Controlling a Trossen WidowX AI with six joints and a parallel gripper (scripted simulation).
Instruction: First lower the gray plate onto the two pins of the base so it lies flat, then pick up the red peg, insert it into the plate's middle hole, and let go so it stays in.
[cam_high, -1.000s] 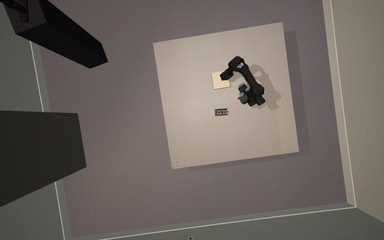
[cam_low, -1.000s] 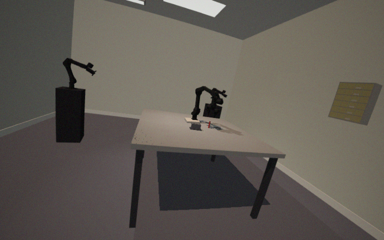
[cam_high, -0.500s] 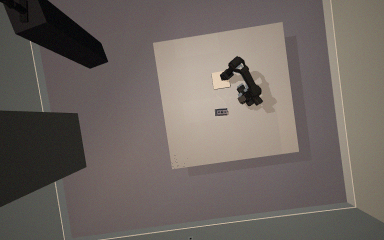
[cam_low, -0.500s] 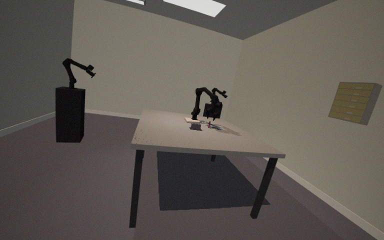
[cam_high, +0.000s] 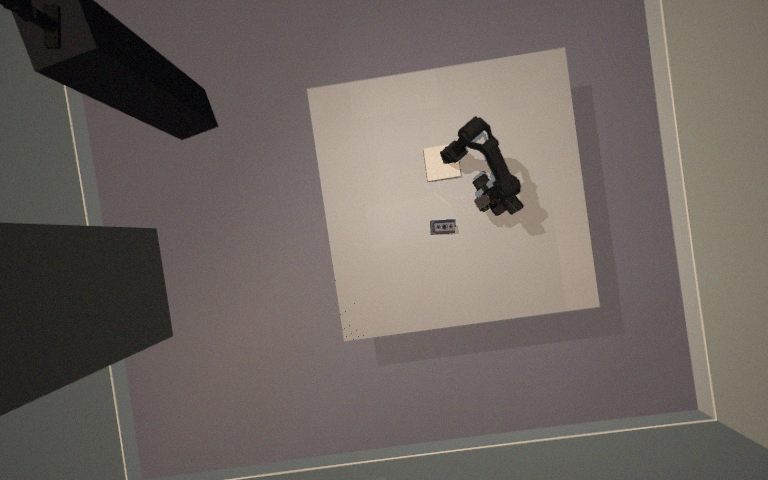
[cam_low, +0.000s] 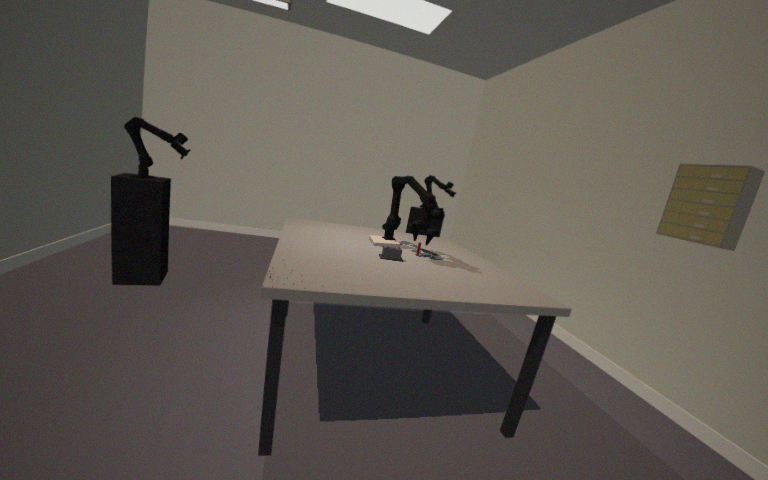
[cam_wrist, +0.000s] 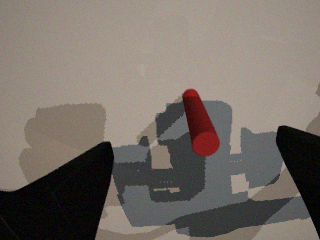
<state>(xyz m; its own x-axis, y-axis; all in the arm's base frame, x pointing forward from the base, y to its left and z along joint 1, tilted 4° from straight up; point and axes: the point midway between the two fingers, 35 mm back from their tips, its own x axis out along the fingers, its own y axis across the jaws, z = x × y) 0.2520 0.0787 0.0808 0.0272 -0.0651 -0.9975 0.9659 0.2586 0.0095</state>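
My gripper tip is 4 cm above the red peg. Also, from my gripper tip: gray plate: 21 cm to the right, 7 cm ahead, 3 cm below; then base: 21 cm to the right, 7 cm below, 7 cm ahead.
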